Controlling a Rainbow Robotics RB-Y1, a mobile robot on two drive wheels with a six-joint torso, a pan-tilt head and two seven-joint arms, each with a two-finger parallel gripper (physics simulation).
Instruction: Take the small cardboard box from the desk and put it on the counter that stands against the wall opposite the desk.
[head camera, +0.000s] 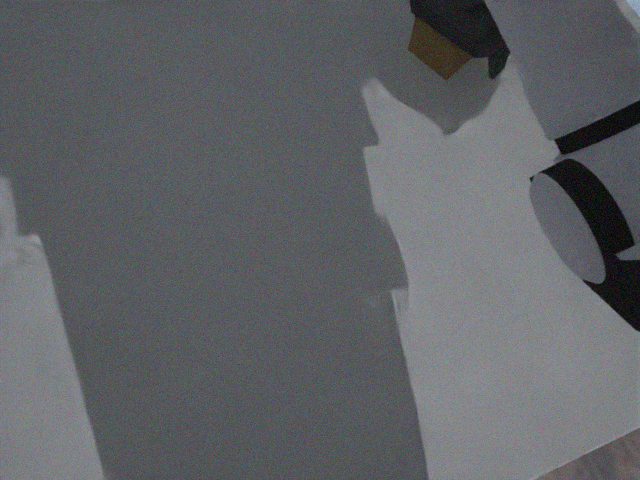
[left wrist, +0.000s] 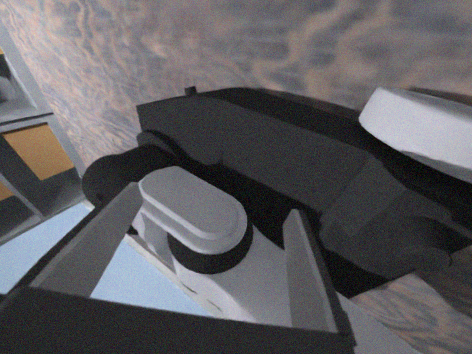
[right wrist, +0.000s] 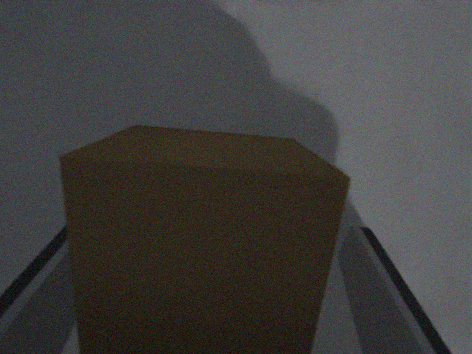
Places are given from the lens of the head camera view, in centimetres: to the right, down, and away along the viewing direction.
my right gripper (head camera: 459, 45): 16, -23, 56
small brown cardboard box (head camera: 444, 57): 14, -20, 52
white desk (head camera: 239, 239): -8, 0, 44
The marked spots on the white desk and the small brown cardboard box are 30 cm apart.
